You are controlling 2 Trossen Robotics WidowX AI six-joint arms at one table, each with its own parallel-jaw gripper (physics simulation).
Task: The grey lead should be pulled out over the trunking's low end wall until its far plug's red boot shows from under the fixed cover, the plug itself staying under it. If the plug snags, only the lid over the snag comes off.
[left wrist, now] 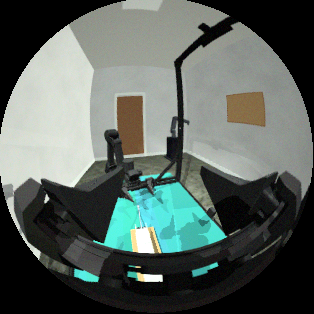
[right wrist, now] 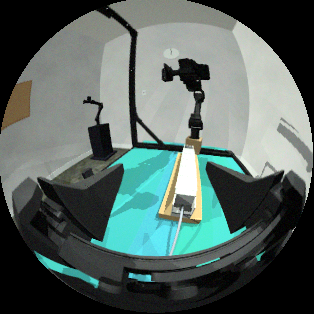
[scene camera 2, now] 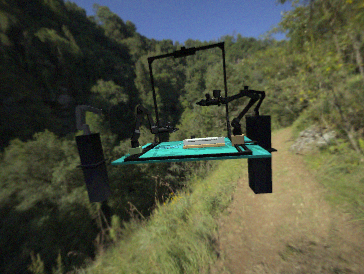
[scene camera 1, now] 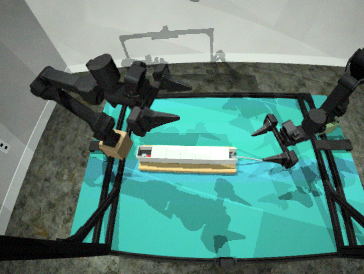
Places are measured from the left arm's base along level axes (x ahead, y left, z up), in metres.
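Where they show: left gripper, fingertip midpoint: [left wrist: 163, 170] [right wrist: 176, 61] [scene camera 2: 197, 103] [scene camera 1: 185, 102]; right gripper, fingertip midpoint: [left wrist: 143, 197] [right wrist: 165, 166] [scene camera 2: 178, 128] [scene camera 1: 256, 147]; left arm's base, link origin: [right wrist: 194, 137] [scene camera 2: 237, 134] [scene camera 1: 111, 139]; right arm's base, link origin: [scene camera 2: 135, 146].
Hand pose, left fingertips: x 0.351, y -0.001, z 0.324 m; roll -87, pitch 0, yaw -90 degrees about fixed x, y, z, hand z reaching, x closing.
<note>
Things, the pixels of their centre, and the offset from my left fingertips. "spot": a spot on its surface instead. Level surfaces: height alone.
- small red part, surface spot: [scene camera 1: 148, 155] spot: dx -0.193, dy -0.002, dz -0.383 m
- grey lead, surface spot: [right wrist: 176, 236] [scene camera 1: 249, 157] [left wrist: 139, 218] spot: dx +0.208, dy +0.096, dz -0.383 m
- teal table top, surface height: dz -0.417 m
The white trunking [scene camera 1: 187, 153] [scene camera 2: 204, 141] [left wrist: 145, 241] [right wrist: 186, 175] lies on a wooden base [scene camera 1: 187, 169] [right wrist: 167, 204], with white lids along its top. A small red part [scene camera 1: 148, 155] shows in the open bay at its left end in scene camera 1. The grey lead [scene camera 1: 250, 158] [left wrist: 140, 216] [right wrist: 176, 236] comes out over the opposite end; its free end is hidden near my right gripper's lower finger. My right gripper [scene camera 1: 258, 148] [scene camera 2: 175, 129] [right wrist: 165, 166] is open beyond that end, low near the lead. My left gripper [scene camera 1: 185, 103] [left wrist: 163, 170] is open, above and behind the trunking, and empty.
A wooden block [scene camera 1: 116, 146] stands under the left arm's base, beside the trunking's left end in scene camera 1. Black frame rails [scene camera 1: 112, 200] [right wrist: 133, 90] border the teal table top [scene camera 1: 165, 225]. A greenish block [scene camera 2: 135, 150] is under the right arm's base.
</note>
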